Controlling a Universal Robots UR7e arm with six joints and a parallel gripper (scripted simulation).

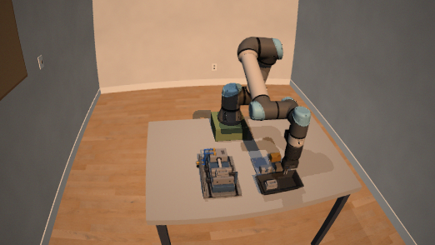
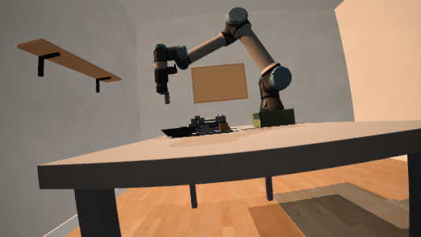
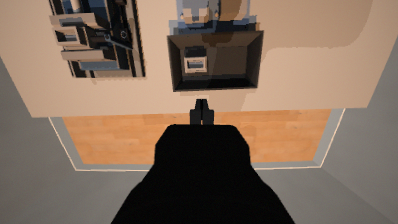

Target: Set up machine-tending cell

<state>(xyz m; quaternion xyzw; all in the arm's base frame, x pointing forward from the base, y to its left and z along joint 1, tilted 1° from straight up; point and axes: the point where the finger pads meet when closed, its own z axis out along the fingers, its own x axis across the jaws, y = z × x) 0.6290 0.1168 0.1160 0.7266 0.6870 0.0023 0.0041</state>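
Right now the vise is 26 cm to the right of my hand, 21 cm behind it and 16 cm below it. Round my hand: brass blank (29 cm behind, 17 cm below, 9 cm to the left).
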